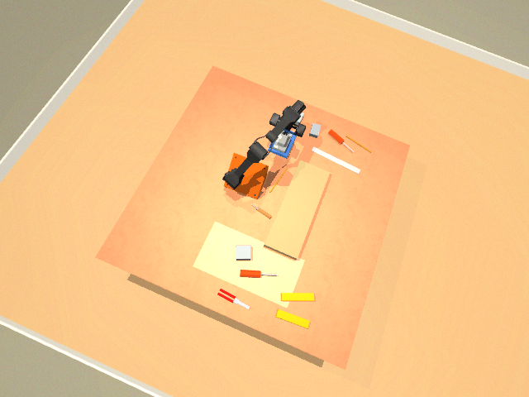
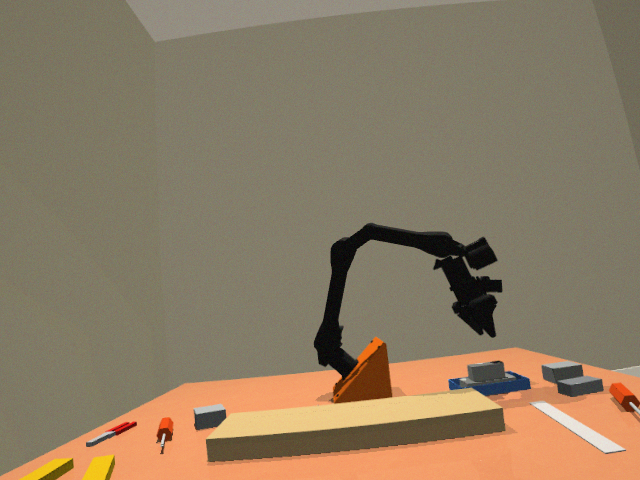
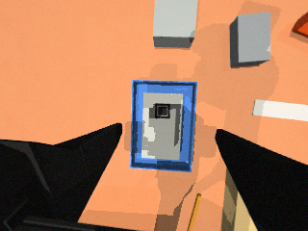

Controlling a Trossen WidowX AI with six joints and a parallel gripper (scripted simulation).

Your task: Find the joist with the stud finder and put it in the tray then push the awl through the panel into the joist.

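Now: gripper tip 45 cm to the left of the awl, 12 cm above it and 2 cm short of it. Also, from my gripper tip: grey stud finder: 8 cm below, 1 cm behind; then blue tray: 12 cm below, 1 cm to the right; then square indicator: 7 cm below, 2 cm to the left.
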